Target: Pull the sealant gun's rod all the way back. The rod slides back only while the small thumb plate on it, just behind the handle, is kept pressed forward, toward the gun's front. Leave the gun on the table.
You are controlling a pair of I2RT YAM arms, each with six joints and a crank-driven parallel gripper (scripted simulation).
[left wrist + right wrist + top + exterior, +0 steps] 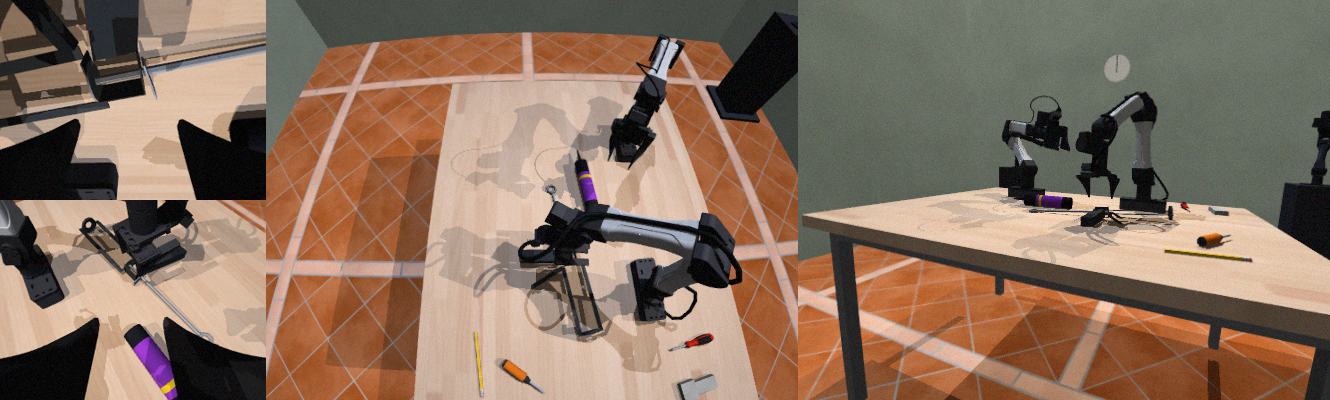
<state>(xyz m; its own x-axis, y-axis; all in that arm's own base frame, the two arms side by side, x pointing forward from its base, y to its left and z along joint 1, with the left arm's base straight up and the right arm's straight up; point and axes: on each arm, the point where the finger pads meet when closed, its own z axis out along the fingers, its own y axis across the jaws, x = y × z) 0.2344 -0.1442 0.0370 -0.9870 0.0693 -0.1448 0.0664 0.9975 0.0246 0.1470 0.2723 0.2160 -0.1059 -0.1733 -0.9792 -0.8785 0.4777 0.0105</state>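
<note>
Right now my left hand is 6 cm above the thumb plate, 2 cm to the left of it and 2 cm short of it. The rest, counted from my left hand: rod 11 cm to the right, 6 cm below, 4 cm ahead; then sealant cartridge 28 cm to the right, 6 cm behind, 5 cm below; then yellow pencil 36 cm to the left, 30 cm ahead, 7 cm below.
</note>
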